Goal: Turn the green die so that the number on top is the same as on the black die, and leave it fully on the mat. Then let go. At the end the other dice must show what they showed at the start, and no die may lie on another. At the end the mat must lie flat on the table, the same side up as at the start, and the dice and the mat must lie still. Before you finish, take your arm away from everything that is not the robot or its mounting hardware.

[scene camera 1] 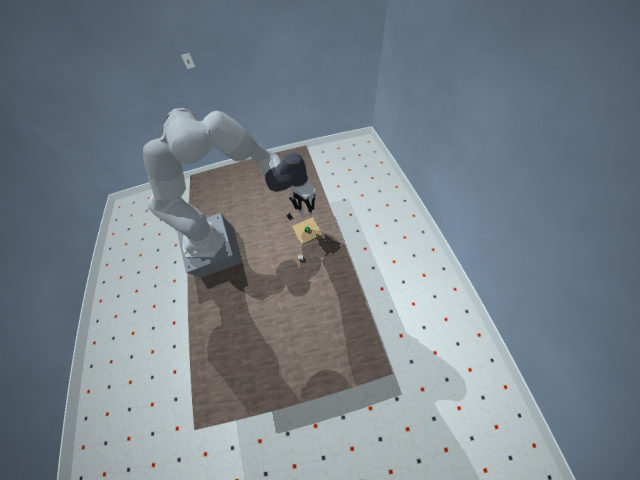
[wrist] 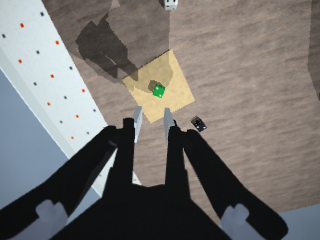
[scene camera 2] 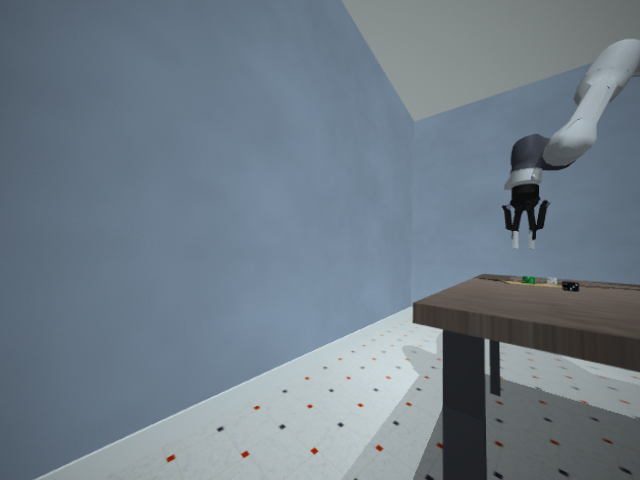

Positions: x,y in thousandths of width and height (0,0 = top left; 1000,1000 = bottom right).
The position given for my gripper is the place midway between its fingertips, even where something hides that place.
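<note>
Here is my gripper (scene camera 2: 818,518), which I find in the wrist view (wrist: 480,477) as well. A tan mat (wrist: 517,298) is in view too.
</note>
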